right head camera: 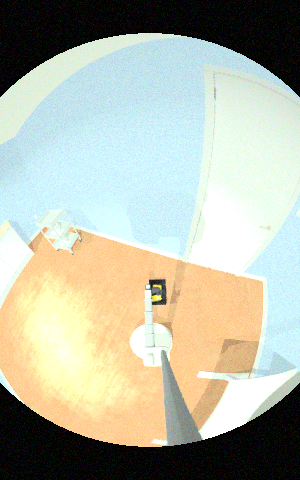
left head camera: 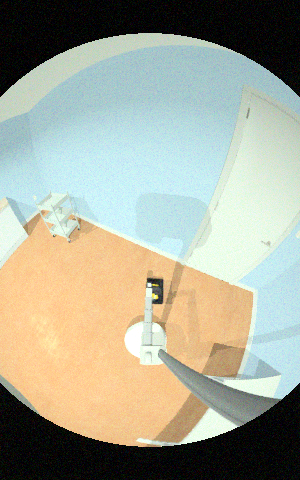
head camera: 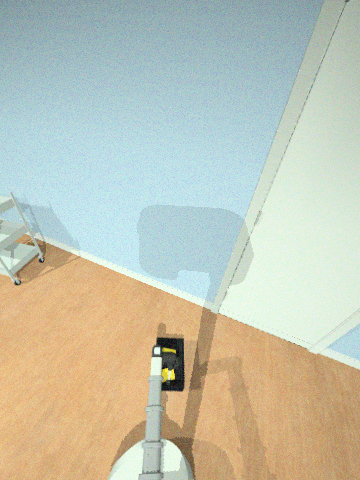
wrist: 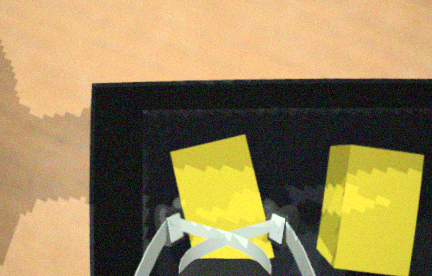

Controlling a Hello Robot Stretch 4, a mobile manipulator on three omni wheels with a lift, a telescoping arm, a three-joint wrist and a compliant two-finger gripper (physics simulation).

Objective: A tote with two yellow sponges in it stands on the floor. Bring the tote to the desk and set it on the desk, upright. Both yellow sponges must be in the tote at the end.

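Places are measured from the robot's base along level axes (x ahead, y left, z up), in millimetres.
Pixels of known places: gripper, fingertip midpoint: [left head camera: 153,296] [wrist: 226,212].
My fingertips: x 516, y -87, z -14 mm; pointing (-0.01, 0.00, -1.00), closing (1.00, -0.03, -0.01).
Note:
For each thing: its top centre in the pictures, then the offset to it from my fingertips. Level surfaces: height alone.
- black tote, top centre: [wrist: 328,240] [head camera: 169,360] [right head camera: 157,290] [left head camera: 154,289] dx +64, dy -1, dz +86 mm
- left sponge, top centre: [wrist: 221,204] [head camera: 166,373] dx -3, dy +14, dz +37 mm
- white flat top, surface height: dz +706 mm
The black tote [head camera: 180,344] [left head camera: 160,283] [right head camera: 163,283] [wrist: 115,158] stands upright on the wooden floor, in front of my base and near the corner of the wall and the door. Two yellow sponges lie in it. My gripper [wrist: 226,212] [head camera: 171,363] reaches down into the tote and is shut on the left sponge [wrist: 215,179], with one fingertip on each of its long sides. The other sponge [wrist: 376,208] stands on the tote floor to the right, clear of the fingers. In the head view both sponges [head camera: 169,351] [head camera: 168,375] show beside the arm.
A white door [head camera: 309,214] [left head camera: 261,186] [right head camera: 250,161] stands in the blue wall just behind the tote. A grey wheeled shelf cart [head camera: 27,227] [left head camera: 53,197] [right head camera: 53,215] is at the far left by the wall. A white flat top [left head camera: 257,383] [right head camera: 246,400] shows behind me at the right.

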